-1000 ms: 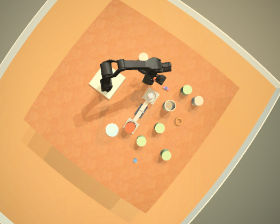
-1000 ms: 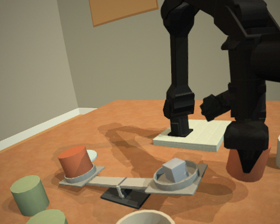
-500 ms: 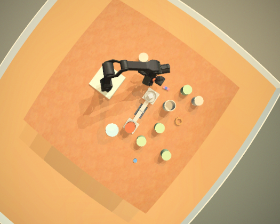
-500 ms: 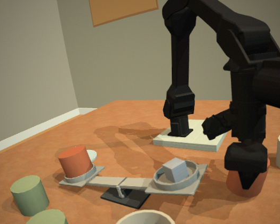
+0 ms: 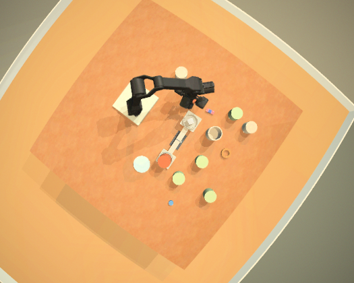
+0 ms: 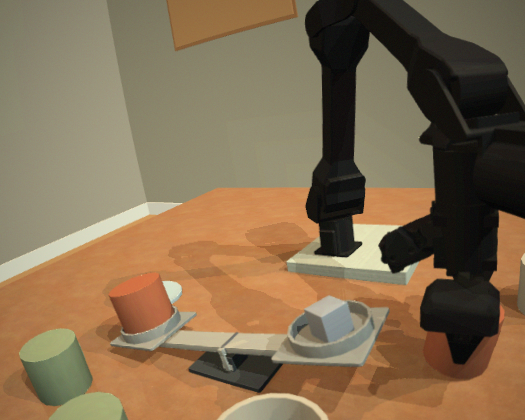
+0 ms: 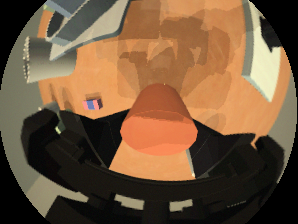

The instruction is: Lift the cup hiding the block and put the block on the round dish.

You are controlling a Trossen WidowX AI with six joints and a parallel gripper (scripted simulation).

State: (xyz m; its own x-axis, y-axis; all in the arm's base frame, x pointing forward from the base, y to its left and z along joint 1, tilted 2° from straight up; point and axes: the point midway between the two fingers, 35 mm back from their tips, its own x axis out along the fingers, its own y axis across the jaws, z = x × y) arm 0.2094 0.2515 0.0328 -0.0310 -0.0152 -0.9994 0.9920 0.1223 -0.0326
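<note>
The grey block lies 11 cm to the right of my gripper tip, 9 cm ahead of it and 6 cm above it. Round my gripper tip: balance (23 cm to the right, 10 cm ahead, 1 cm above); beige cup (23 cm ahead, 7 cm to the right, 2 cm above); pink-blue piece (14 cm ahead, 2 cm to the left, 2 cm below).
</note>
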